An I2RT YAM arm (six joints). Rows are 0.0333 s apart.
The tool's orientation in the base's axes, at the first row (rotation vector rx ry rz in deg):
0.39, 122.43, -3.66
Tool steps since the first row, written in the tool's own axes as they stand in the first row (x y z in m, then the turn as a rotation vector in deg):
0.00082, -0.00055, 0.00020, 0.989, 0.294, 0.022
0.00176, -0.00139, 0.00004, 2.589, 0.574, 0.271
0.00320, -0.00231, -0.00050, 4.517, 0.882, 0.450
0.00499, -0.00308, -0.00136, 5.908, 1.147, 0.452
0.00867, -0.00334, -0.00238, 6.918, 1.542, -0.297
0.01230, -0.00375, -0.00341, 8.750, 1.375, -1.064
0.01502, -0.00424, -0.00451, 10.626, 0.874, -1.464
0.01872, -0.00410, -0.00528, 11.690, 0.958, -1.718
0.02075, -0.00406, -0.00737, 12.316, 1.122, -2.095
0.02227, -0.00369, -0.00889, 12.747, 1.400, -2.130
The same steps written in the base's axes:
-0.00029, -0.00058, -0.00077, -0.504, 0.272, -0.859
-0.00095, -0.00143, -0.00145, -1.145, 0.507, -2.353
-0.00221, -0.00235, -0.00233, -2.020, 0.767, -4.088
-0.00392, -0.00311, -0.00335, -2.757, 1.003, -5.274
-0.00676, -0.00340, -0.00589, -3.919, 1.414, -5.741
-0.00959, -0.00383, -0.00838, -5.555, 1.247, -6.868
-0.01200, -0.00432, -0.01007, -6.915, 0.728, -8.214
-0.01463, -0.00422, -0.01278, -7.698, 0.803, -8.979
-0.01748, -0.00412, -0.01337, -8.347, 0.972, -9.312
-0.01957, -0.00371, -0.01386, -8.599, 1.243, -9.669

